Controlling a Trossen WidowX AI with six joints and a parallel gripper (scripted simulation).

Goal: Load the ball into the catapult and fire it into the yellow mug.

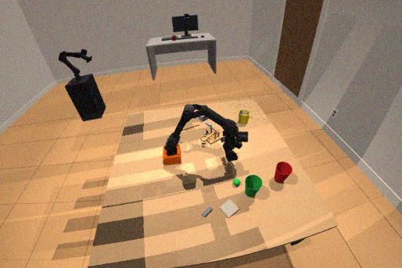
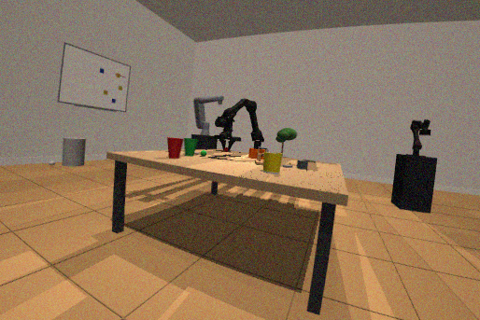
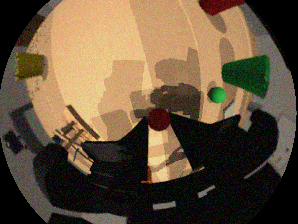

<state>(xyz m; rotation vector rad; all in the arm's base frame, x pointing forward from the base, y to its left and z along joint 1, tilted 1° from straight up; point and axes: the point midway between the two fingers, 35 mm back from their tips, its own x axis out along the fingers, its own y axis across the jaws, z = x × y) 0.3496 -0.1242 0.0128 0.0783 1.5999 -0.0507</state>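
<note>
Right now my gripper tip is 240 mm to the right of the wooden catapult, 50 mm past it and 10 mm above it. From my gripper tip the other things lie so: red ball (10 mm above); green cup (250 mm to the right, 60 mm ahead, 30 mm below); green ball (170 mm to the right, 40 mm below).
</note>
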